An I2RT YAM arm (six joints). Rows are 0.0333 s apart.
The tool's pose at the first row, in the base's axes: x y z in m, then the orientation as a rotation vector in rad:
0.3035, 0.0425, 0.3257, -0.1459, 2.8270, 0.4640
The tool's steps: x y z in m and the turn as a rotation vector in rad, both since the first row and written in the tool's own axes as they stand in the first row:
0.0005, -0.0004, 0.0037, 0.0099, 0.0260, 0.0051
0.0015, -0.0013, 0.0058, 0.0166, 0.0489, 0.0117
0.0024, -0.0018, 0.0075, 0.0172, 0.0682, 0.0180
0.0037, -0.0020, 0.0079, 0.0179, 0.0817, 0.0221
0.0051, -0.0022, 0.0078, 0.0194, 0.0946, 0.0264
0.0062, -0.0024, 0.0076, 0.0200, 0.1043, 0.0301
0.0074, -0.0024, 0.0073, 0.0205, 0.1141, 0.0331
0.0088, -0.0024, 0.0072, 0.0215, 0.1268, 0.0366
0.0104, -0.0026, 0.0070, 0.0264, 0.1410, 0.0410
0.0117, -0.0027, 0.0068, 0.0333, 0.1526, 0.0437
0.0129, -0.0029, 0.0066, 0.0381, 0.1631, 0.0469
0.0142, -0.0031, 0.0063, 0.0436, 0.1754, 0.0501
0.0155, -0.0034, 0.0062, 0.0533, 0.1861, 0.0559
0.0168, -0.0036, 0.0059, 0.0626, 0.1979, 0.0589
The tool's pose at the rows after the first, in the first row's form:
0.3040, 0.0433, 0.3221, -0.1438, 2.8553, 0.4524
0.3037, 0.0431, 0.3196, -0.1393, 2.8802, 0.4453
0.3033, 0.0431, 0.3176, -0.1354, 2.9005, 0.4467
0.3022, 0.0430, 0.3169, -0.1331, 2.9146, 0.4472
0.3009, 0.0427, 0.3165, -0.1301, 2.9284, 0.4465
0.2998, 0.0424, 0.3163, -0.1272, 2.9387, 0.4468
0.2986, 0.0422, 0.3162, -0.1254, 2.9490, 0.4472
0.2972, 0.0421, 0.3159, -0.1236, 2.9623, 0.4470
0.2957, 0.0418, 0.3156, -0.1200, 2.9779, 0.4413
0.2944, 0.0415, 0.3154, -0.1177, 2.9910, 0.4321
0.2932, 0.0412, 0.3152, -0.1149, 3.0028, 0.4260
0.2919, 0.0409, 0.3150, -0.1123, 3.0164, 0.4188
0.2907, 0.0405, 0.3147, -0.1046, 3.0295, 0.4058
0.2894, 0.0401, 0.3145, -0.1013, 3.0432, 0.3927

